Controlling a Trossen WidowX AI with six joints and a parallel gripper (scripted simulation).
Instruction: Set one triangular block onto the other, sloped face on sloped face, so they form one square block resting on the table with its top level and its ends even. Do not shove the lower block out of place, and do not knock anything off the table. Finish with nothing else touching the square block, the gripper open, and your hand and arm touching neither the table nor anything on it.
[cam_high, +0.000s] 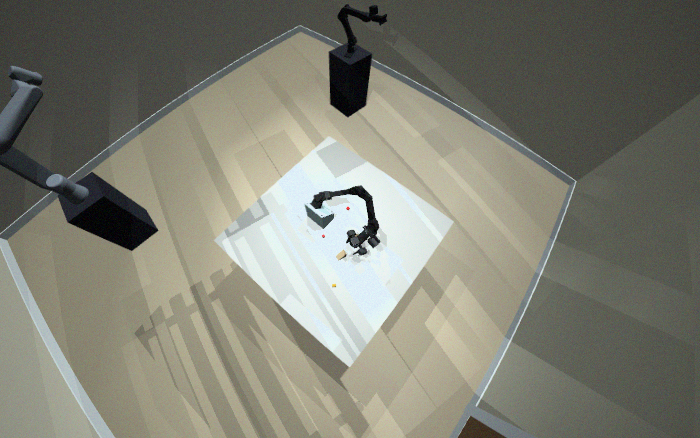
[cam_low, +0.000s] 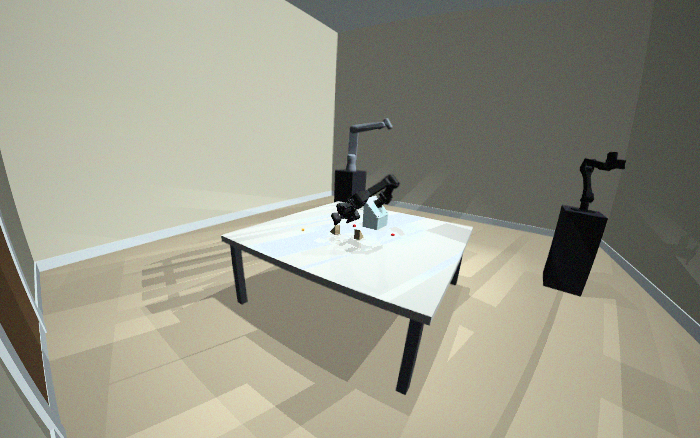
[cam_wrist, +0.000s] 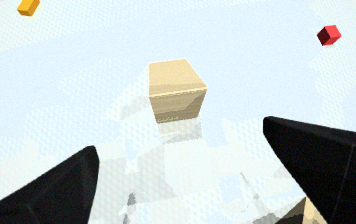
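My gripper tip is now 2 cm past the tan block, 5 cm to the left of it and 6 cm above it. The rest, counted from my gripper tip: red cube: 21 cm behind, 5 cm to the right, 7 cm below; orange cube: 10 cm ahead, 24 cm to the right, 8 cm below.
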